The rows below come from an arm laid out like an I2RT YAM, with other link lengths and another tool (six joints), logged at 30 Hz.
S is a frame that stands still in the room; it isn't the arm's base.
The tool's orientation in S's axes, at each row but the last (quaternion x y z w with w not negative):
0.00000, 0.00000, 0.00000, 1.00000
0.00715, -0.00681, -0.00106, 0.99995
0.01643, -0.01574, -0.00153, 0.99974
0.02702, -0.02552, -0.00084, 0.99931
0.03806, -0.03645, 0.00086, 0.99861
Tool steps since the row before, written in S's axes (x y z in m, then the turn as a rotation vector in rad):
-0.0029, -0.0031, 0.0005, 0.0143, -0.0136, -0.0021
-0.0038, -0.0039, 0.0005, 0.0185, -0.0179, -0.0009
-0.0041, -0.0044, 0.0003, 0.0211, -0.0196, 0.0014
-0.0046, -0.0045, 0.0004, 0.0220, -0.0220, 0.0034
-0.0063, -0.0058, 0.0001, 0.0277, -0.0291, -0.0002
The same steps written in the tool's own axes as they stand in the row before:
-0.0029, -0.0031, 0.0005, 0.0143, -0.0136, -0.0021
-0.0038, -0.0039, 0.0006, 0.0185, -0.0179, -0.0009
-0.0041, -0.0044, 0.0006, 0.0212, -0.0195, 0.0014
-0.0046, -0.0045, 0.0009, 0.0222, -0.0218, 0.0035
-0.0063, -0.0057, 0.0010, 0.0276, -0.0292, 0.0000

